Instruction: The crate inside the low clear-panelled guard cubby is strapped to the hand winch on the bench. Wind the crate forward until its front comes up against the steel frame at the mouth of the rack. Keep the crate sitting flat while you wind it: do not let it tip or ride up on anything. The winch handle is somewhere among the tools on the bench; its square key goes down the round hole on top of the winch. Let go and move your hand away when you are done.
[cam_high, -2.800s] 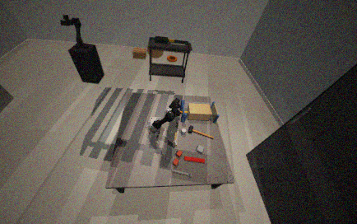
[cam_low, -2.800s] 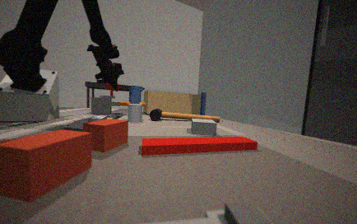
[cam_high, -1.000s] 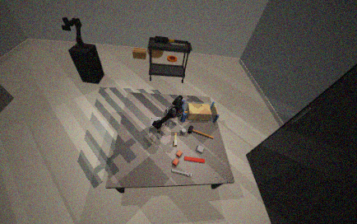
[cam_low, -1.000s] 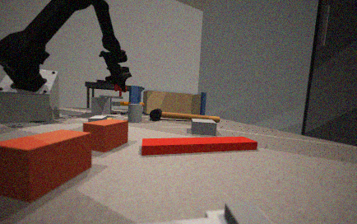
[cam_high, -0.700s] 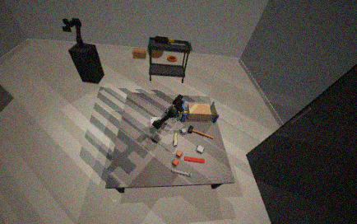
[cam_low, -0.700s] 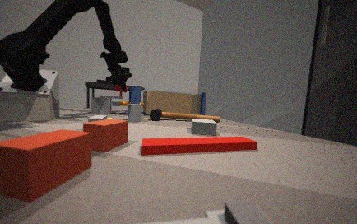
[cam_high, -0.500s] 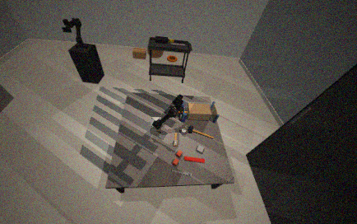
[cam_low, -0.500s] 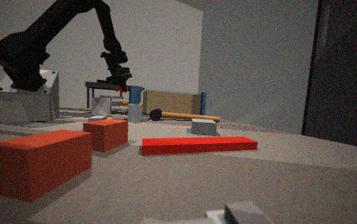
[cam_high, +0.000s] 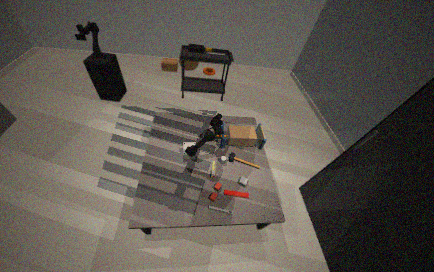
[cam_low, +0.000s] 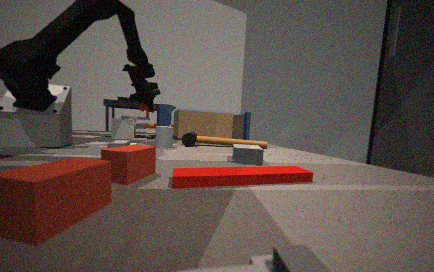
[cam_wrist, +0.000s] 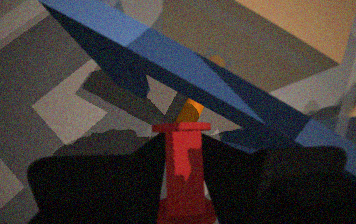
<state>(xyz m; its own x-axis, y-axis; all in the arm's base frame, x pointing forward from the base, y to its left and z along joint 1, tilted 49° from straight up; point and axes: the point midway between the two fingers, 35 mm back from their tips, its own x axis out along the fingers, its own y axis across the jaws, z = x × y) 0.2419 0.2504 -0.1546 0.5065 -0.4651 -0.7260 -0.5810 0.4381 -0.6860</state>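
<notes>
The blue frame is 40 mm ahead of my gripper tip and 30 mm below it. Also, from my gripper tip: red knob (20 mm behind, 10 mm to the right); winch handle (50 mm behind, 30 mm below, 20 mm to the right); grey winch (130 mm behind, 100 mm below, 30 mm to the right).
</notes>
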